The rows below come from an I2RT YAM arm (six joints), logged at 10 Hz.
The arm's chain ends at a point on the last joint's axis. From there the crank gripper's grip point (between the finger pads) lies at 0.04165 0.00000 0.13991 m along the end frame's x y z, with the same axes.
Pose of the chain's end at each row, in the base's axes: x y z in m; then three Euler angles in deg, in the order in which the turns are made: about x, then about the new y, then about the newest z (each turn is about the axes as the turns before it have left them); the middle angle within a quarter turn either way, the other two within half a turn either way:
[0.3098 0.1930 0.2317 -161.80 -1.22 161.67]
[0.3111 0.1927 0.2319 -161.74 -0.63 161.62]
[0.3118 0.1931 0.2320 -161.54 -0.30 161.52]
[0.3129 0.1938 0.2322 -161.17 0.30 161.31]
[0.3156 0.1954 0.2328 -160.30 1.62 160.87]
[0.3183 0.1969 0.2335 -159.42 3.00 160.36]
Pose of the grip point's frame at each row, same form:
[0.2673 0.2240 0.0955 -161.80 -1.22 161.67]
[0.2700 0.2239 0.0953 -161.74 -0.63 161.62]
[0.2716 0.2248 0.0953 -161.54 -0.30 161.52]
[0.2742 0.2264 0.0953 -161.17 0.30 161.31]
[0.2802 0.2301 0.0955 -160.30 1.62 160.87]
[0.2864 0.2336 0.0959 -159.42 3.00 160.36]

